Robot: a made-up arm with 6 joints. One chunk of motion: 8 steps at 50 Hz.
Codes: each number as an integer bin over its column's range. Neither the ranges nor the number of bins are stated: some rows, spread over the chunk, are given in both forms.
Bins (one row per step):
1: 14 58 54 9 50 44
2: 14 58 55 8 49 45
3: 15 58 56 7 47 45
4: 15 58 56 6 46 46
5: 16 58 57 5 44 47
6: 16 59 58 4 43 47
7: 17 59 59 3 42 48
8: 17 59 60 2 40 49
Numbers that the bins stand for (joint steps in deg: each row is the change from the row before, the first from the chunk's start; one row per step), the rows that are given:
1: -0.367 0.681 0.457 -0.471 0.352 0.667
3: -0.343 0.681 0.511 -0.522 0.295 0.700
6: -0.319 0.705 0.565 -0.598 0.219 0.767
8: -0.295 0.705 0.619 -0.649 0.162 0.833
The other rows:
2: -0.367 0.681 0.484 -0.497 0.333 0.700
4: -0.343 0.681 0.511 -0.548 0.276 0.733
5: -0.319 0.681 0.538 -0.573 0.238 0.767
7: -0.295 0.705 0.592 -0.624 0.200 0.800

